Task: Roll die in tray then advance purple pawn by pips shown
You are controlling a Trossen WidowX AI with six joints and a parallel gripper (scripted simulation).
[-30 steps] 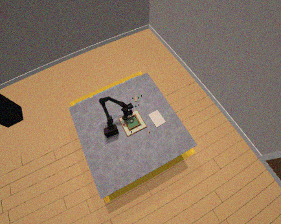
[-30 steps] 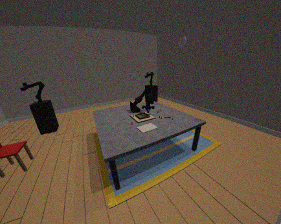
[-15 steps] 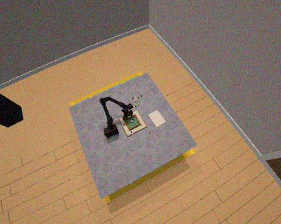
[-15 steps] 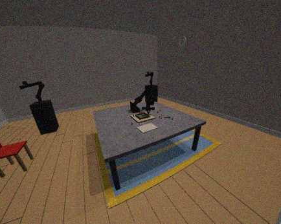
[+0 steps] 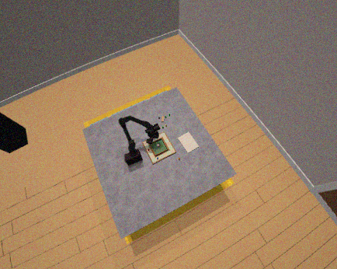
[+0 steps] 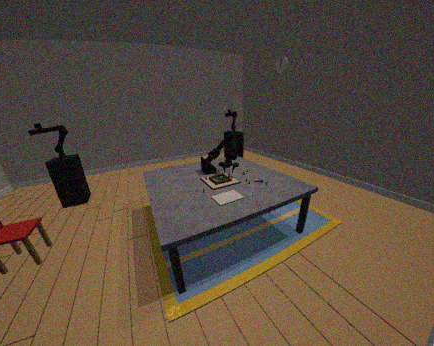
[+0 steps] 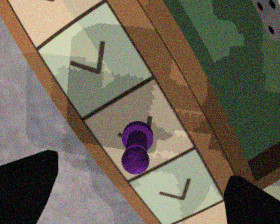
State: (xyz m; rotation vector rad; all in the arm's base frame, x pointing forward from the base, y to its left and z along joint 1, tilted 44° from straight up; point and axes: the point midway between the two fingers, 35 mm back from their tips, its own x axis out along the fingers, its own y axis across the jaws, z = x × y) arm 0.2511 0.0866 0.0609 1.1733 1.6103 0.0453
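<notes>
Right now my gripper tip is 2 cm above the purple pawn. The rest, counted from my gripper tip: white die 2 cm ahead, 10 cm to the right, 3 cm below; then green felt tray 2 cm ahead, 11 cm to the right, 5 cm below; then red pawn 9 cm behind, 9 cm to the right, 2 cm below.
</notes>
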